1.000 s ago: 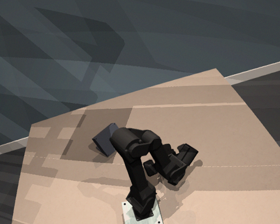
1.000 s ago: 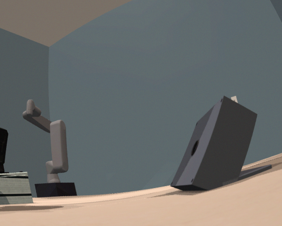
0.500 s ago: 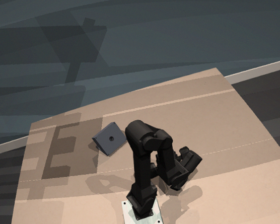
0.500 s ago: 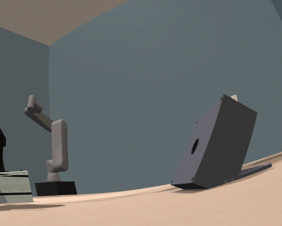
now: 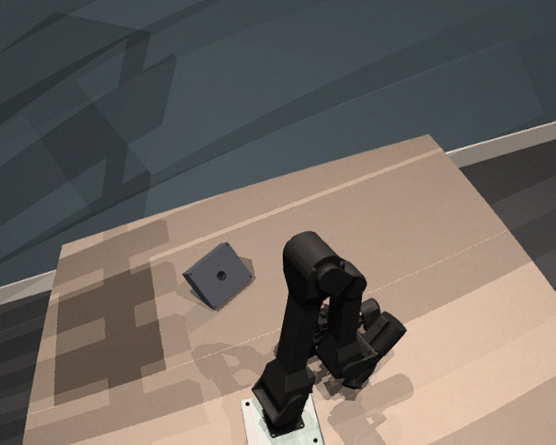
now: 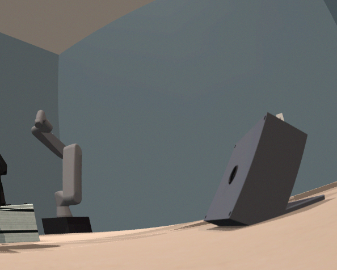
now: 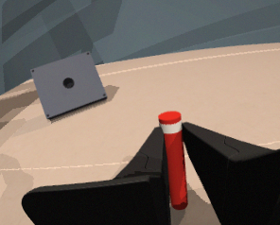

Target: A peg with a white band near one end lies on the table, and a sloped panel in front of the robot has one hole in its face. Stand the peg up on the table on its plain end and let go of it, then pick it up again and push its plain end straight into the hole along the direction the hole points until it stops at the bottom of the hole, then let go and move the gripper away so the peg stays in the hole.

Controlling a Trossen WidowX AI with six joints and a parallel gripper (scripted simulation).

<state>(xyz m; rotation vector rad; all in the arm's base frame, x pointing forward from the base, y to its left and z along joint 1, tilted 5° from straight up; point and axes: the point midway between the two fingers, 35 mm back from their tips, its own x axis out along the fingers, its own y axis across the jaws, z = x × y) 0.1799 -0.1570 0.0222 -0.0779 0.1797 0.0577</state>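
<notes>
The red peg lies 1 cm below my gripper tip. Also, from my gripper tip: sloped panel 24 cm ahead, 19 cm to the left, 3 cm below.
</notes>
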